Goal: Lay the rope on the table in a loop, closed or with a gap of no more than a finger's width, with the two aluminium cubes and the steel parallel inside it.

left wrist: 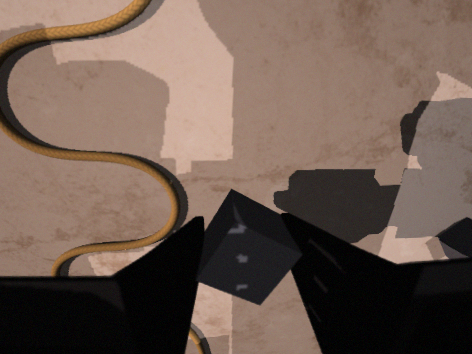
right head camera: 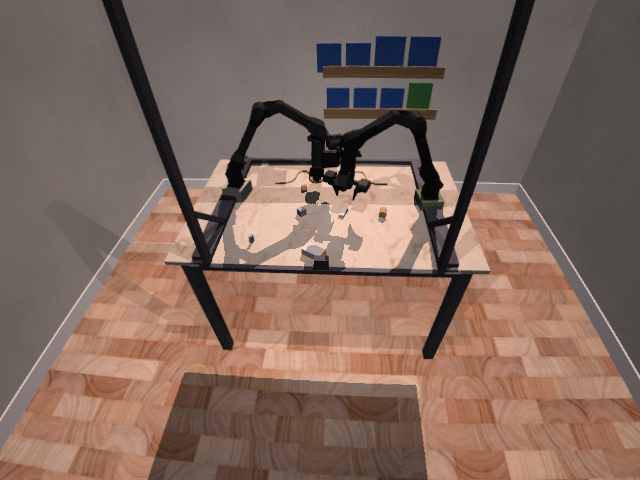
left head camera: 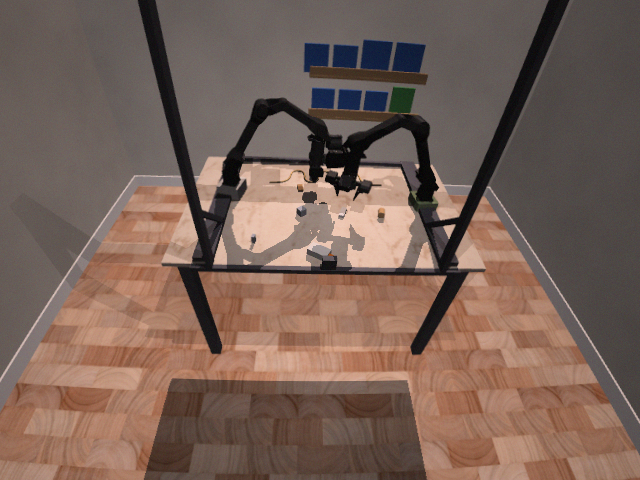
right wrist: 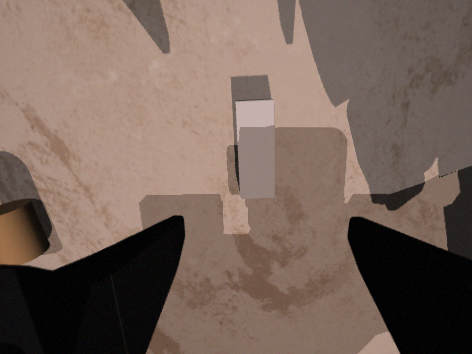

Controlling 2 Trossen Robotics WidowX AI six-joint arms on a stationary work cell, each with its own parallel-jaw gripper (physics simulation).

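Frame: origin at the left arm's base, x right, y ahead, z up, level; centimetres.
Seen in the pictures: left gripper, fingertip midpoint: (left wrist: pixel 242 223) (right head camera: pixel 317 180) (left head camera: pixel 314 179); right gripper, fingertip midpoint: (right head camera: pixel 345 197) (left head camera: pixel 345 198) (right wrist: pixel 265 226); left arm's base, link origin: (right head camera: pixel 236 183) (left head camera: pixel 231 181); right arm's base, link origin: (right head camera: pixel 429 195) (left head camera: pixel 424 197).
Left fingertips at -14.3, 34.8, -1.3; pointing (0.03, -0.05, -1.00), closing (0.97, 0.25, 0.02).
Offsets run from my left fingertips to a thing's middle, as dx, dy, dz.
The yellow rope (left head camera: pixel 277 181) (right head camera: pixel 281 182) (left wrist: pixel 100 156) lies in open waves along the far side, its middle partly hidden by the arms. My left gripper (left wrist: pixel 242 223) is shut on a grey aluminium cube @[+0.0, -0.1, +1.5] (left wrist: pixel 250 255), above the table beside the rope; the head views hide this cube. The other aluminium cube @[+20.7, -0.4, -2.8] (left head camera: pixel 301 210) (right head camera: pixel 301 211) lies mid-table. The steel parallel @[+15.3, +16.6, -3.7] (left head camera: pixel 342 213) (right head camera: pixel 343 212) (right wrist: pixel 257 162) is a pale bar right of that cube. My right gripper (left head camera: pixel 346 195) (right head camera: pixel 345 194) (right wrist: pixel 265 226) is open and empty above the table, the parallel just beyond its fingertips in the right wrist view.
A brass cylinder @[+11.9, +33.1, -2.8] (left head camera: pixel 381 212) (right head camera: pixel 382 212) (right wrist: pixel 20 232) stands right of the parallel. A small brown block @[+2.5, -5.9, -3.9] (left head camera: pixel 299 187) (right head camera: pixel 303 188) lies near the rope. A small dark piece @[+42.3, -13.7, -2.7] (left head camera: pixel 253 238) is front left. A grey block @[+42.4, +13.1, -2.9] (left head camera: pixel 319 251) and a black block @[+47.9, +17.1, -1.2] (left head camera: pixel 328 262) are at the front edge. The arms are close together.
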